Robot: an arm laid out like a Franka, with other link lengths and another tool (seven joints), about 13 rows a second.
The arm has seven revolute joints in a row. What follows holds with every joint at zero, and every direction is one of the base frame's.
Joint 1 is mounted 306.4 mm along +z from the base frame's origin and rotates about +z.
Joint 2 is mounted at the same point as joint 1 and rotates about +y.
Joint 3 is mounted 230.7 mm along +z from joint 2 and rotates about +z.
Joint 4 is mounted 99 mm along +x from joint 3 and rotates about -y.
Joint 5 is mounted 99.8 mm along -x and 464.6 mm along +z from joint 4 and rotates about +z.
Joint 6 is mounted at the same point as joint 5 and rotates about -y.
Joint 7 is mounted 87.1 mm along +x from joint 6 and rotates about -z.
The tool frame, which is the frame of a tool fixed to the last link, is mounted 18 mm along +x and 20 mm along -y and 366.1 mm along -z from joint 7; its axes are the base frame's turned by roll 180, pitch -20.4 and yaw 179.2 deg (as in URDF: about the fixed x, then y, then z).
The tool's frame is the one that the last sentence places.
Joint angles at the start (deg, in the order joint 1, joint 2, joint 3, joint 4, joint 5, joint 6, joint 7): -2.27 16.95 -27.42 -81.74 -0.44 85.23 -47.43
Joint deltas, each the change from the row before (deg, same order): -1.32 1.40 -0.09 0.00 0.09 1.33 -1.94; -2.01 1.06 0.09 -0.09 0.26 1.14 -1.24; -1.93 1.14 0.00 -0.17 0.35 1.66 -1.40; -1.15 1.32 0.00 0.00 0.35 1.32 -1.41; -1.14 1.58 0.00 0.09 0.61 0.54 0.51; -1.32 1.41 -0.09 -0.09 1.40 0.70 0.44; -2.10 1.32 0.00 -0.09 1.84 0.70 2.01; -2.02 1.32 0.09 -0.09 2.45 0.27 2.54; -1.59 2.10 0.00 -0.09 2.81 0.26 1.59; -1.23 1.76 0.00 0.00 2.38 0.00 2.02; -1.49 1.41 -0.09 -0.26 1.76 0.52 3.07; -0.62 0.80 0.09 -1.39 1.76 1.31 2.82
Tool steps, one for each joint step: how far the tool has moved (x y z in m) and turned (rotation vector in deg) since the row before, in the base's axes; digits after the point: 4 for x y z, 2 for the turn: -0.0036 -0.0169 -0.0136 -0.04 0.26 0.66; -0.0081 -0.0204 -0.0115 0.11 0.06 -0.60; -0.0065 -0.0214 -0.0127 -0.03 -0.27 -0.40; -0.0034 -0.0129 -0.0134 0.08 0.06 0.36; -0.0080 -0.0093 -0.0162 0.25 0.68 -1.66; -0.0073 -0.0080 -0.0165 0.82 0.06 -2.06; -0.0114 -0.0127 -0.0159 0.74 -0.28 -4.43; -0.0105 -0.0063 -0.0166 1.35 -0.29 -5.06; -0.0097 0.0000 -0.0246 1.99 0.19 -3.97; -0.0082 0.0018 -0.0196 1.60 0.38 -3.95; -0.0121 -0.0062 -0.0172 0.60 0.56 -5.16; -0.0057 0.0028 -0.0198 0.69 0.25 -4.22
